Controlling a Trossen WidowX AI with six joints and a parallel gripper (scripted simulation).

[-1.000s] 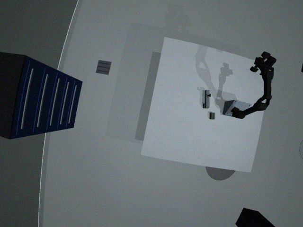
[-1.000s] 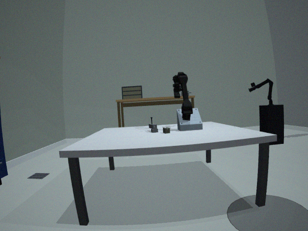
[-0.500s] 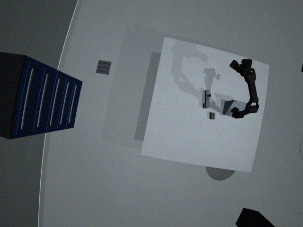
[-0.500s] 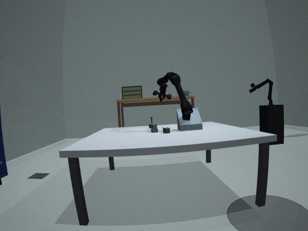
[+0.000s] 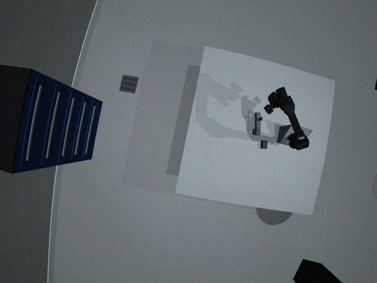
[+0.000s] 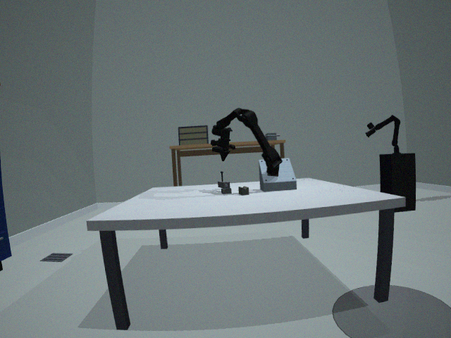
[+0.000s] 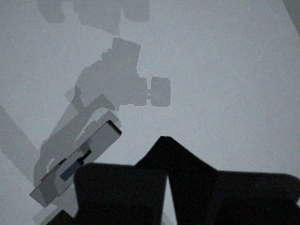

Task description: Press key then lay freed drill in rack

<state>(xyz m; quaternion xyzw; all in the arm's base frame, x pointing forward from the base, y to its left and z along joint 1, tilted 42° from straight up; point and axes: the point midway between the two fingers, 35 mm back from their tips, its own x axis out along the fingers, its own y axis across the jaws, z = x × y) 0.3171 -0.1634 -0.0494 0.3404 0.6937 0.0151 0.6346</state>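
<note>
My gripper tip is now 18 cm to the right of the drill, 14 cm above it and 2 cm past it. From my gripper tip the other things lie so: rack (29 cm to the left, 17 cm below, 14 cm behind).
</note>
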